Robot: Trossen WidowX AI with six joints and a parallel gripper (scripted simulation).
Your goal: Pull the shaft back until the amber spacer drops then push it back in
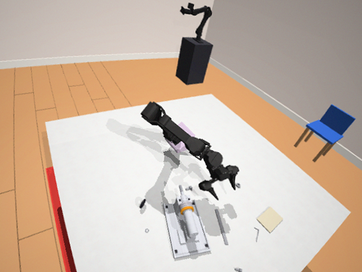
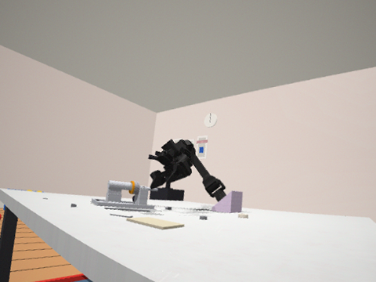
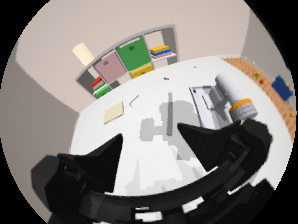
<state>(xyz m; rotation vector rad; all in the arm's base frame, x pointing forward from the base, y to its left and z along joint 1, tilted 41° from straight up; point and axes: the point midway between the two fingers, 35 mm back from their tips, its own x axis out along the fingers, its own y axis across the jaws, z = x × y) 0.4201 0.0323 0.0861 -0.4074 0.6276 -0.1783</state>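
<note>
Right now my gripper tip is 180 mm to the left of the steel shaft, 60 mm past it and 20 mm above it. The rest, counted from my gripper tip: grey bar 90 mm below, 80 mm ahead, 60 mm to the right; amber spacer 190 mm to the right, 30 mm behind, 20 mm below; tan tile 180 mm to the left, 170 mm ahead, 90 mm below.
</note>
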